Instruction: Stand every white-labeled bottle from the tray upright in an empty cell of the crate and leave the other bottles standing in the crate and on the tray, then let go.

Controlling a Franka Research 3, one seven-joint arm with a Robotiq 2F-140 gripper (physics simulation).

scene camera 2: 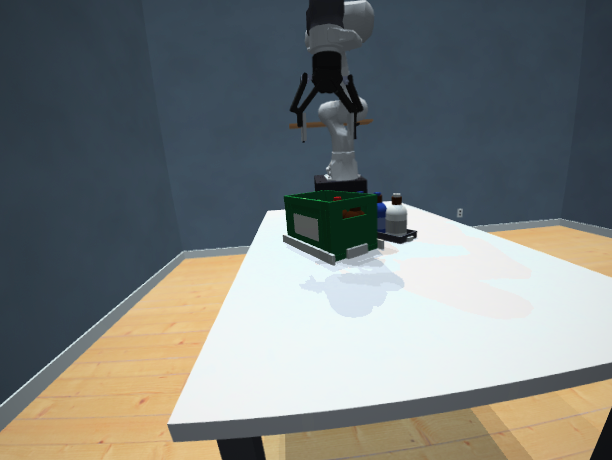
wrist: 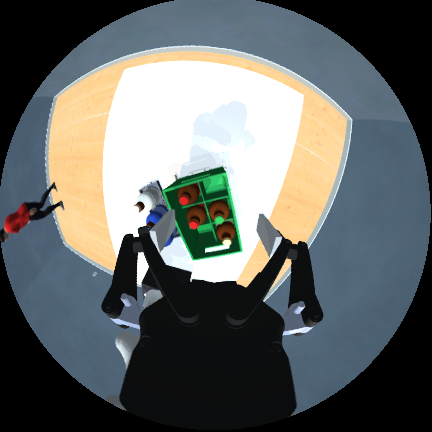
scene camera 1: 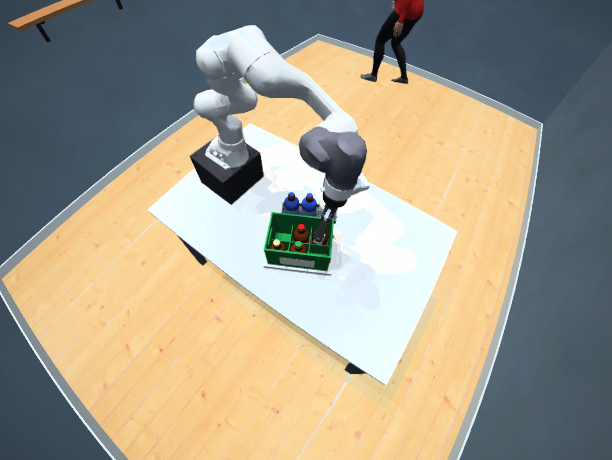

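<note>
My gripper (scene camera 1: 325,235) (scene camera 2: 329,139) (wrist: 215,220) is open and empty, high above the crate (scene camera 1: 272,257) (scene camera 2: 356,235) (wrist: 184,235). The green crate holds two red-capped brown bottles (wrist: 189,194) (wrist: 196,215), a green-capped one (scene camera 1: 298,248) (wrist: 219,209) and a cream-capped one (scene camera 1: 277,247) (wrist: 226,232). Two cells, at opposite corners, are empty. On the dark tray (scene camera 2: 397,239) beside it stand a white-labeled bottle (scene camera 2: 396,220) (wrist: 146,199) and two blue bottles (scene camera 1: 291,205) (scene camera 1: 309,205). In scene camera 1 the gripper hides much of the white-labeled bottle.
Low light strips (scene camera 1: 297,270) (scene camera 2: 310,250) lie along the crate's base on the white table (scene camera 1: 350,320) (scene camera 2: 310,365). The arm's black base block (scene camera 1: 230,180) stands at the table's far end. A person in red (scene camera 1: 409,10) (wrist: 17,217) stands beyond the table.
</note>
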